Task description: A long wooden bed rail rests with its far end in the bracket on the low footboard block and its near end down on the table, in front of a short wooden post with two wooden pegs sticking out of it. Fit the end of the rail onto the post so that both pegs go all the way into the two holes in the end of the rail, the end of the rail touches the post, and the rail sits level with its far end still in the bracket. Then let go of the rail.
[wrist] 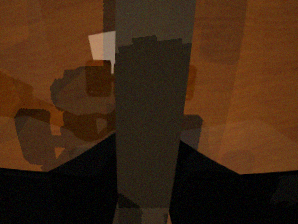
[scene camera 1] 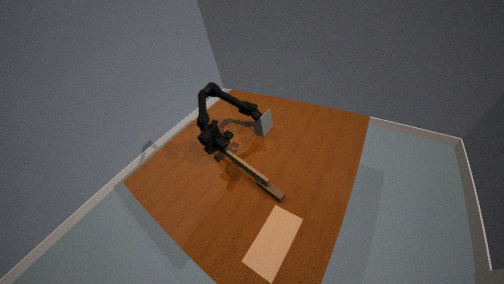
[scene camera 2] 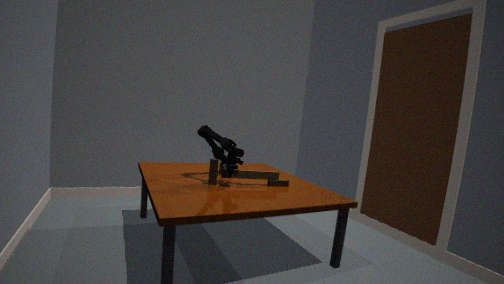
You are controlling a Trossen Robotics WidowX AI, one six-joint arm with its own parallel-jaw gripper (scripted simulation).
I see my gripper [wrist: 142, 136] and a wooden rail [wrist: 151, 66].
